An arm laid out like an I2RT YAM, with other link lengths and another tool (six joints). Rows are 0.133 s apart.
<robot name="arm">
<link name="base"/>
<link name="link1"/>
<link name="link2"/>
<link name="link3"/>
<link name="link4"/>
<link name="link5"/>
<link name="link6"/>
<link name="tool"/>
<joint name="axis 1" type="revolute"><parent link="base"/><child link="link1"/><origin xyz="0 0 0.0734"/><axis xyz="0 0 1"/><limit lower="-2.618" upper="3.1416"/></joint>
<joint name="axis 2" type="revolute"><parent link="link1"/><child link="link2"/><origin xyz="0.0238 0.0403 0.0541"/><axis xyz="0 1 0"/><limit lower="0" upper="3.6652"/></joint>
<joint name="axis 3" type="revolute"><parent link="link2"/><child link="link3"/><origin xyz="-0.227 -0.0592 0"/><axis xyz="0 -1 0"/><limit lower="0" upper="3.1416"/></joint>
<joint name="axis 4" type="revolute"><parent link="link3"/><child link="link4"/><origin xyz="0.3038 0.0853 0.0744"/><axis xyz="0 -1 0"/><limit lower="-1.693" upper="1.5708"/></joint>
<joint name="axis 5" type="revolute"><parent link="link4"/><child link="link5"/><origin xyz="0.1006 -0.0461 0.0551"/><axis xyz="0 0 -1"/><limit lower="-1.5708" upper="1.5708"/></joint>
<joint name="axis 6" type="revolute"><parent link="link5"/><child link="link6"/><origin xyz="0.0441 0 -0.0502"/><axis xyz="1 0 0"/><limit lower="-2.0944" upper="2.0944"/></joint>
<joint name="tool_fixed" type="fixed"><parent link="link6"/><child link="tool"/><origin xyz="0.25 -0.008 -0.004" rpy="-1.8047 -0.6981 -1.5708"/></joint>
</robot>
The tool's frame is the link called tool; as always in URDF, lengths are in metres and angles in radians.
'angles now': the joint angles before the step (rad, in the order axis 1, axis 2, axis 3, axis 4, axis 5, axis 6). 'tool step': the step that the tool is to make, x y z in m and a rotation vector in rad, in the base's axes. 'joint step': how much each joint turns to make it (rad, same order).
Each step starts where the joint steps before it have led.
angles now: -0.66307, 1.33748, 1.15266, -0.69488, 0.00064, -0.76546
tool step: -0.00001, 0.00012, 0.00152, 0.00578, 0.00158, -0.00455
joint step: 0.00040, 0.00702, 0.01477, -0.01256, 0.00038, 0.00610
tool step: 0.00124, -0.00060, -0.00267, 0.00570, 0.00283, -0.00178
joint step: 0.00000, 0.01345, 0.00753, 0.00018, -0.00101, 0.00312
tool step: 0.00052, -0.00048, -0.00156, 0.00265, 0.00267, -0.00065
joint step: -0.00011, 0.00803, 0.00487, -0.00058, -0.00001, 0.00070
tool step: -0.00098, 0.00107, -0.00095, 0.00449, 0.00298, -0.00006
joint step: -0.00039, 0.00059, 0.00164, -0.00616, -0.00154, 0.00081
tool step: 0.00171, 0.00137, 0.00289, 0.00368, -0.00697, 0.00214
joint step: 0.00026, -0.00161, 0.00544, -0.00381, -0.00679, 0.00302
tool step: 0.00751, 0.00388, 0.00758, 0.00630, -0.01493, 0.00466
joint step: 0.01003, 0.00765, 0.02455, -0.00878, -0.00761, 0.01304
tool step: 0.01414, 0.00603, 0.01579, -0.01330, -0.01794, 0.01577
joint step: 0.02854, 0.01113, 0.04175, -0.00816, 0.00816, 0.00982
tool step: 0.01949, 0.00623, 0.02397, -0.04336, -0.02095, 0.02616
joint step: 0.04465, 0.01160, 0.05045, 0.00299, 0.03012, -0.00204
